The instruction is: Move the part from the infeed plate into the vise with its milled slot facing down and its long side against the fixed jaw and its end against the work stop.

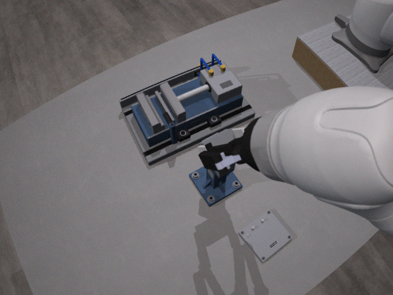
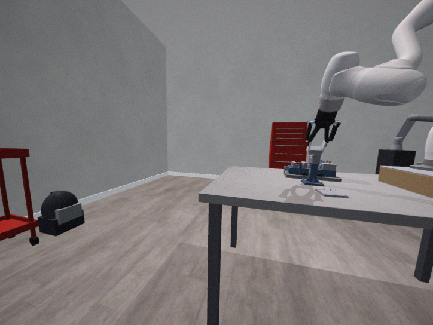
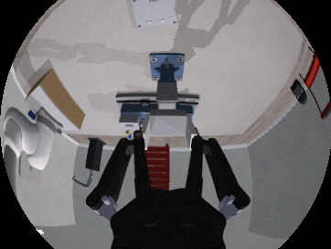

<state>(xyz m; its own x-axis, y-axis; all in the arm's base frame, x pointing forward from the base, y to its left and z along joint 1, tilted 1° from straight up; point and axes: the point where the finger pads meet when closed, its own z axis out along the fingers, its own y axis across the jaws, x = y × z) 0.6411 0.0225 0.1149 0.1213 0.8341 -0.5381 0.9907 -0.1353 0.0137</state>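
Right now the part is 3 cm below my hand and 1 cm to the right of it. From my hand the other things lie so: work stop 17 cm to the right, 11 cm below, 1 cm ahead; moving jaw 21 cm to the right, 13 cm below, 3 cm behind; blue post 15 cm to the right, 14 cm below, 1 cm ahead.
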